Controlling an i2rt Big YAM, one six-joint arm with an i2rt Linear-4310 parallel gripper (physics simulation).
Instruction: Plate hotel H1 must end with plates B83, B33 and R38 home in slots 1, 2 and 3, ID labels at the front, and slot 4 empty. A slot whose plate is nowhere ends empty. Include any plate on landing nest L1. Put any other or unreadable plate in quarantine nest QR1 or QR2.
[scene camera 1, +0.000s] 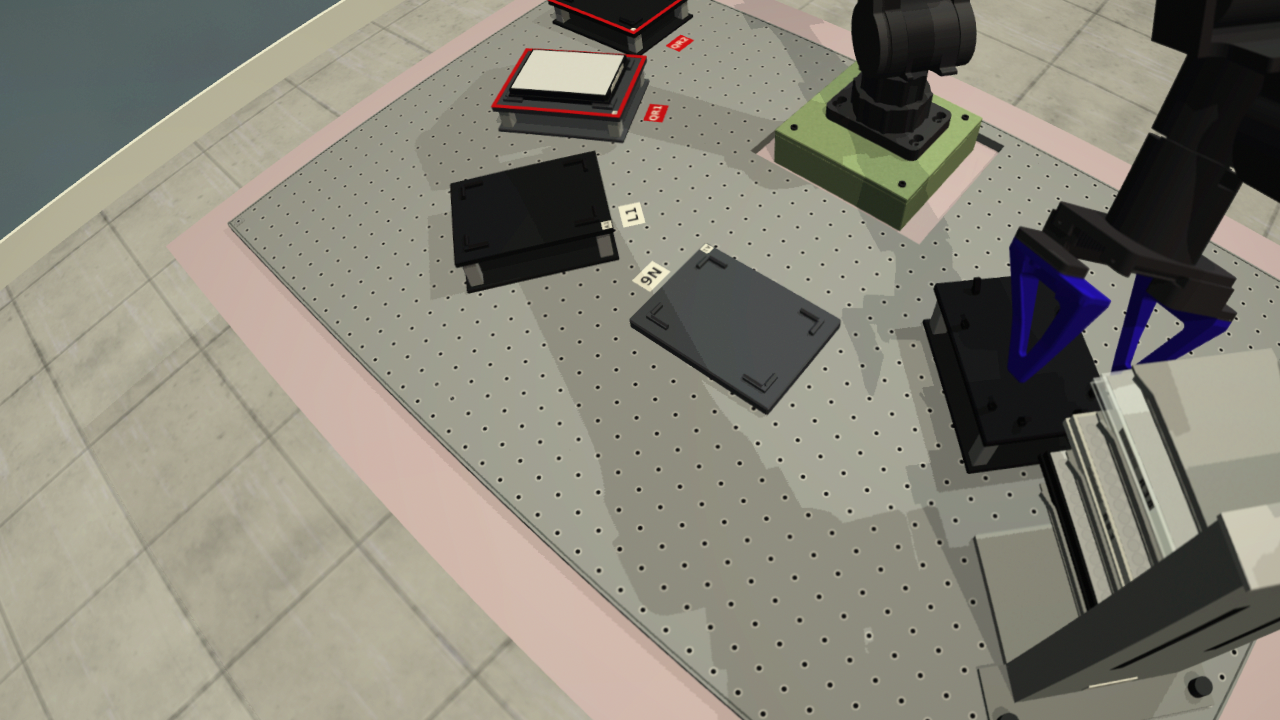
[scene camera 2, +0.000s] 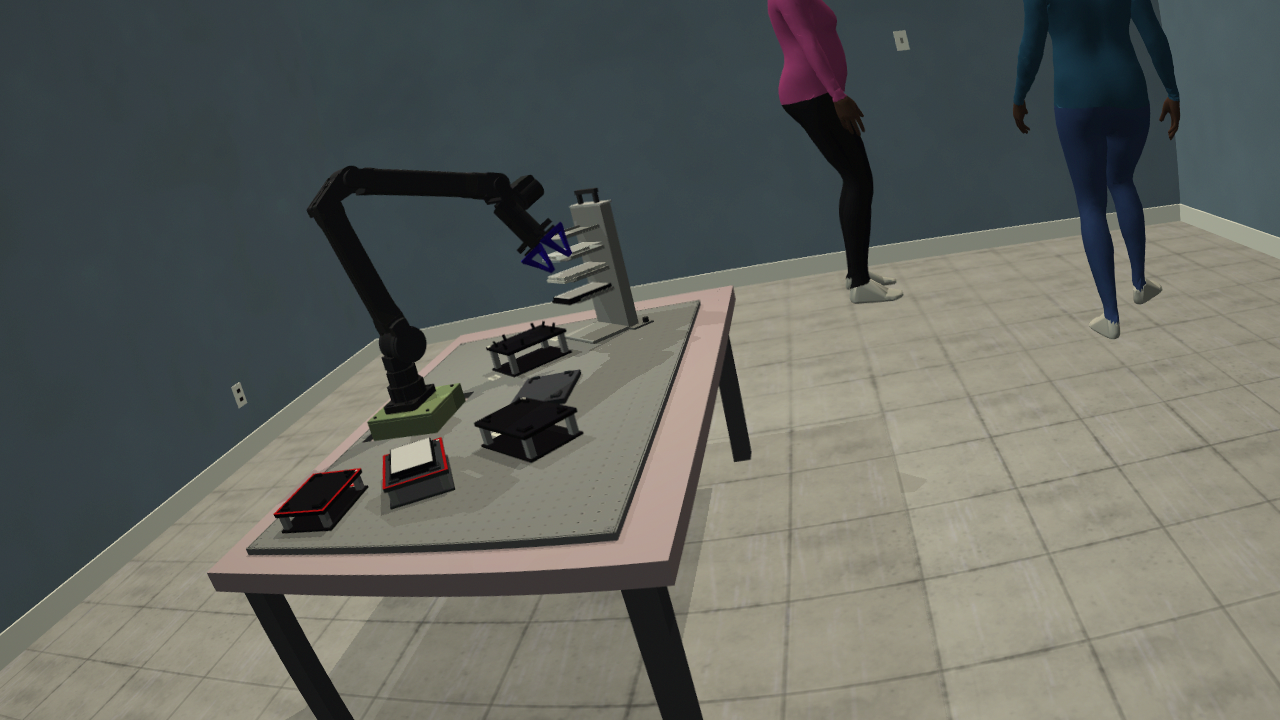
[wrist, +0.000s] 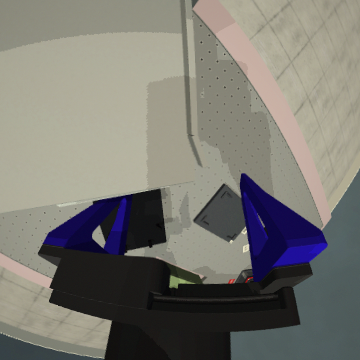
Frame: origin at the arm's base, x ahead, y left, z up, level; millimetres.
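Seen in the pictures: gripper, fingertip midpoint: (scene camera 1: 1068, 381) (scene camera 2: 561, 263); arm's base, link origin: (scene camera 1: 887, 119) (scene camera 2: 411, 402).
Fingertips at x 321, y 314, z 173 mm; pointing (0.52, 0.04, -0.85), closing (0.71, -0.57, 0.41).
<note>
Offsets run from my fingertips to a thing's middle. "pt": to the spot under its first point.
Plate hotel H1 @[dz -31, dx +31, dy +117 mm] (scene camera 1: 1118, 617) (scene camera 2: 615, 259) is a pale tower with stacked shelves. Several plates sit in it; a dark-edged, pale-topped plate @[dz -98, dx +3, dy +88 mm] (scene camera 2: 581, 293) is the lowest. Their ID labels are unreadable. My gripper (scene camera 1: 1073, 368) (scene camera 2: 560, 261) (wrist: 182, 182) is open and empty, pointing down beside the upper shelves; a broad pale surface of the hotel fills the upper left of the wrist view. A plate with a white top and black base @[dz -163, dx -145, dy -652 mm] (scene camera 1: 568, 73) (scene camera 2: 411, 456) lies on red-rimmed nest QR1 @[pt dz -205, dx -106, dy -637 mm] (scene camera 1: 559, 123) (scene camera 2: 420, 490). QR2 @[dz -187, dx -320, dy -740 mm] (scene camera 1: 617, 16) (scene camera 2: 317, 494) and L1 @[dz -182, dx +33, dy -524 mm] (scene camera 1: 528, 210) (scene camera 2: 528, 416) hold no plate.
A black pegged stand (scene camera 1: 966, 358) (scene camera 2: 528, 340) (wrist: 145, 220) stands beside the hotel, partly under the gripper. A low grey nest @[dz -201, dx -9, dy -281 mm] (scene camera 1: 733, 326) (scene camera 2: 550, 386) (wrist: 222, 212) with corner guides lies mid-table. The green arm base (scene camera 1: 841, 170) (scene camera 2: 416, 416) is at the table's far side.
</note>
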